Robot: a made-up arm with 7 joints.
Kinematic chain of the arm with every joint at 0, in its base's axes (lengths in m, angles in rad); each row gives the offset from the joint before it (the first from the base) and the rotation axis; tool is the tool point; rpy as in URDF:
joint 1: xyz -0.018 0.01 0.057 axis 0 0.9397 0.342
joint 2: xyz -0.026 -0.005 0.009 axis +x
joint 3: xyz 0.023 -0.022 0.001 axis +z
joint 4: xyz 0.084 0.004 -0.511 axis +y
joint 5: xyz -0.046 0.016 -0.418 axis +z
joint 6: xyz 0 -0.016 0.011 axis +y
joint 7: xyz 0.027 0.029 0 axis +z
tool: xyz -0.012 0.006 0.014 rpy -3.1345 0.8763 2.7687
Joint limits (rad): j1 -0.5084..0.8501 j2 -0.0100..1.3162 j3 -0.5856..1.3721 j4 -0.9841..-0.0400 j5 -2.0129..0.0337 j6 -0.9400..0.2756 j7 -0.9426..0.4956
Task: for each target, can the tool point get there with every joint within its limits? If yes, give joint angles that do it. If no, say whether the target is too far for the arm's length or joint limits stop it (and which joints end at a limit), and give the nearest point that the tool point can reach.
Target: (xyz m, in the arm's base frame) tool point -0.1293 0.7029 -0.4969
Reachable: yes | joints 0.3680 0.9002 -0.0927 -0.3056 -0.6549 -0.8173 -0.1745
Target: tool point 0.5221 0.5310 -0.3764
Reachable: yes | joints -0.3134 0.7871 0.0090 -0.7706 -1.0037 -0.1637 0.3452
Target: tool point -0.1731 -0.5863 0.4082
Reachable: no: joint limits stop it (at a limit: joint 1, joint 2, joint 3, joint 4, joint 7) | nearest point 0.5629 -0.3206 -0.4461 | short by 1.159 m
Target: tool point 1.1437 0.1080 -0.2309
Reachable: no: too far | nearest point 0.6954 0.1540 -0.3555 | short by 0.468 m
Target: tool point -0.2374 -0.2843 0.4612
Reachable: no: joint limits stop it (at a limit: joint 1, joint 2, joint 3, joint 4, joint 5, joint 6, joint 7) | nearest point -0.6722 -0.0693 -0.5303 | short by 1.104 m
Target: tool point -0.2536 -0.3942 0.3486
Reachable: no: joint limits stop it (at a limit: joint 1, joint 2, joint 3, joint 4, joint 5, joint 6, joint 7) | nearest point -0.6722 -0.0693 -0.5303 | short by 1.026 m
